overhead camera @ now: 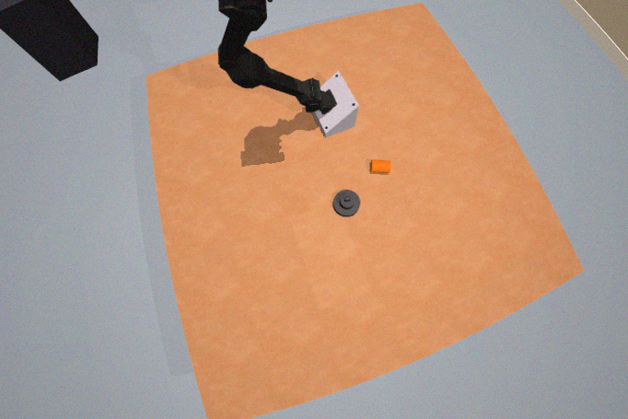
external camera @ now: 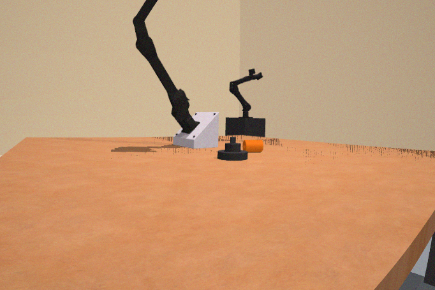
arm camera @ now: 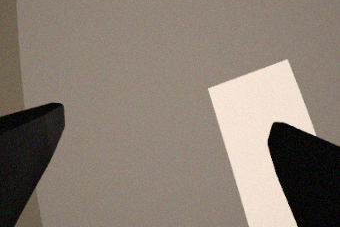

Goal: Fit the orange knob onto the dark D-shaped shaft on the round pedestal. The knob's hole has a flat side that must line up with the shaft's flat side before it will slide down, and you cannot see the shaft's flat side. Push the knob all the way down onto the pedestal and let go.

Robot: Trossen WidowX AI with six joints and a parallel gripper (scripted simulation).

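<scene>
My gripper tip is 80 cm above the orange knob, 24 cm short of it and 22 cm to the right of it. Round my gripper tip: dark round pedestal (79 cm below, 31 cm ahead, 7 cm to the left).
</scene>
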